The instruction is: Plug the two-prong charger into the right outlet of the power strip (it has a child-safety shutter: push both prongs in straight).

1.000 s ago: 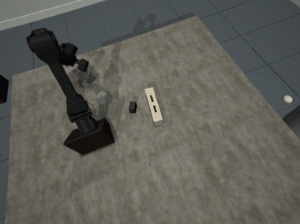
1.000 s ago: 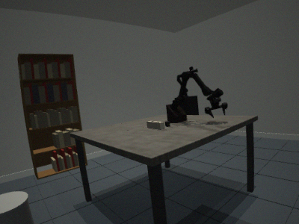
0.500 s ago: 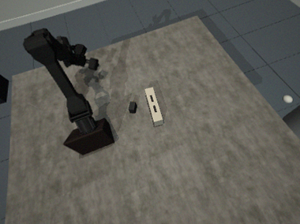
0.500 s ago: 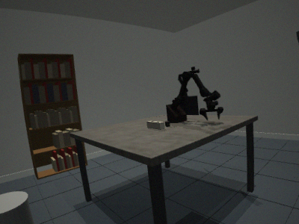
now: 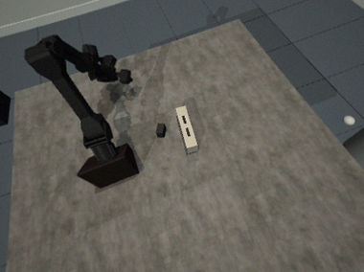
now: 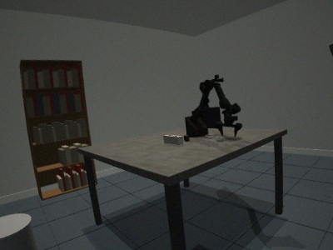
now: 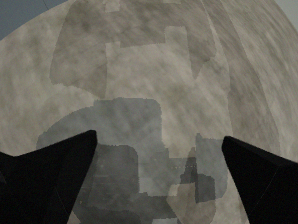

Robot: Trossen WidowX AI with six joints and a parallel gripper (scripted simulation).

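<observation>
Right now the two-prong charger is 320 mm to the right of my gripper tip, 110 mm ahead of it and 10 mm below it.
</observation>
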